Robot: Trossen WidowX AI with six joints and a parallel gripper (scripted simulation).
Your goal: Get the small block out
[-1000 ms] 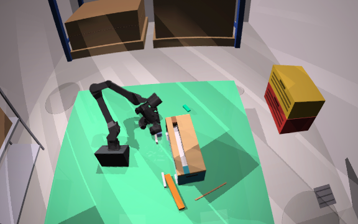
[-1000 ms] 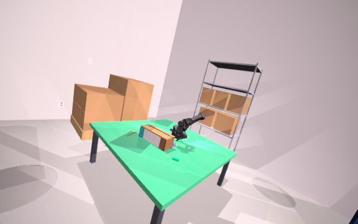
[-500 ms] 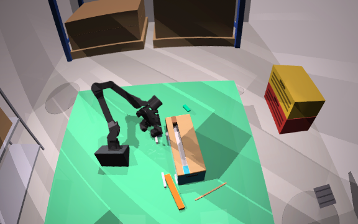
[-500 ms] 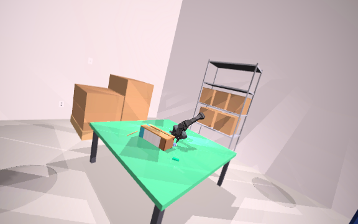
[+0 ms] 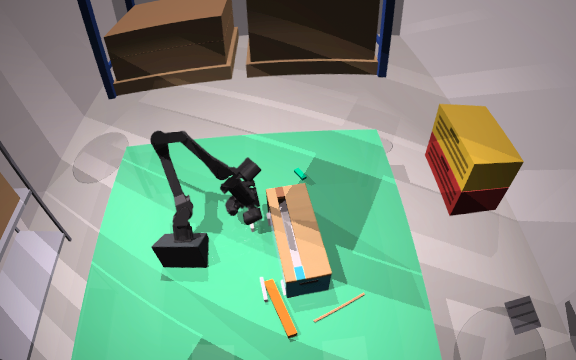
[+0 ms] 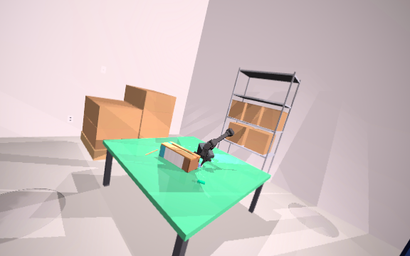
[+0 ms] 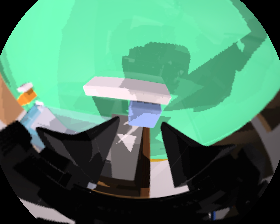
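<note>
Now: the small block 2 cm behind my gripper tip and 1 cm below it. Also, from my gripper tip: teal piece (19 cm to the left, 19 cm ahead, 2 cm below); then wooden box (17 cm to the right, 7 cm ahead, 4 cm above); then orange bar (40 cm to the right, 2 cm ahead, 1 cm below).
</note>
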